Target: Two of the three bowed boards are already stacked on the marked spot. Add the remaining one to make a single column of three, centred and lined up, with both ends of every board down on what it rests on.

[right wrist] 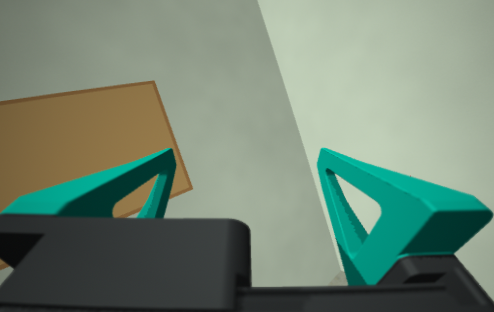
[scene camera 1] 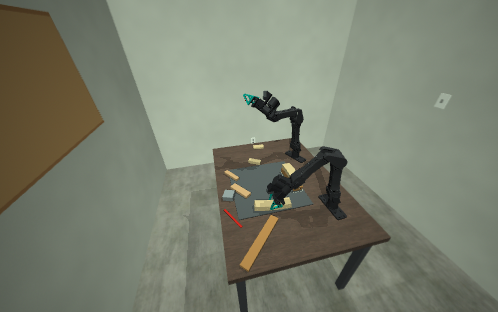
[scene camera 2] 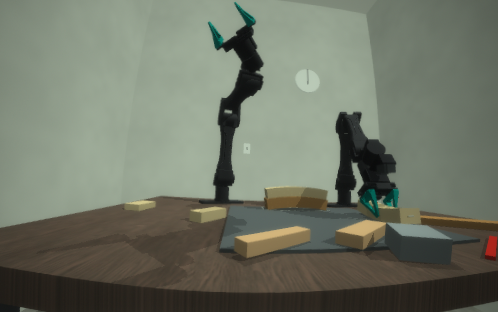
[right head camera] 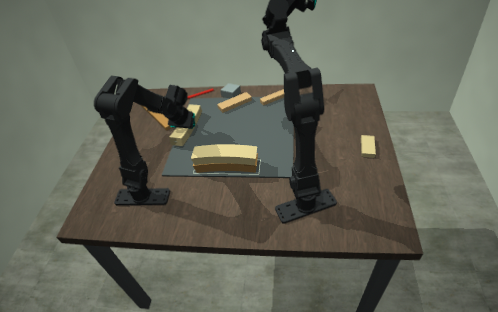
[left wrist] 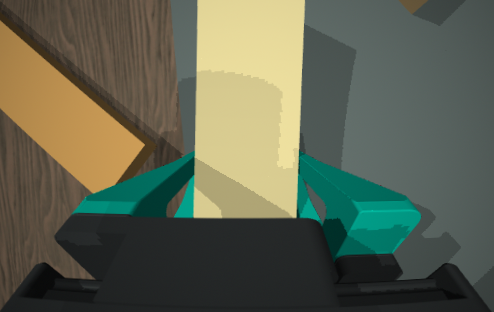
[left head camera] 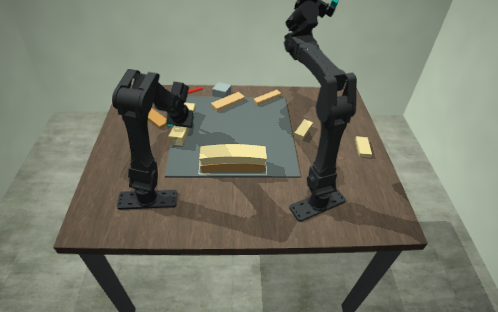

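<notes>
The third bowed board, pale yellow, lies along the mat's left edge in the left head camera. My left gripper points down with its fingers against both long sides of the board, near its middle; the arm partly hides the board in the head views. The stack has an orange-brown bowed board below and a pale bowed board on top, arched upward, inside the white marked outline. My right gripper is open, empty and high above the table.
A long orange plank lies close to the held board. A red stick, a grey block and two tan blocks lie around the mat's far side. Two pale blocks lie at the right.
</notes>
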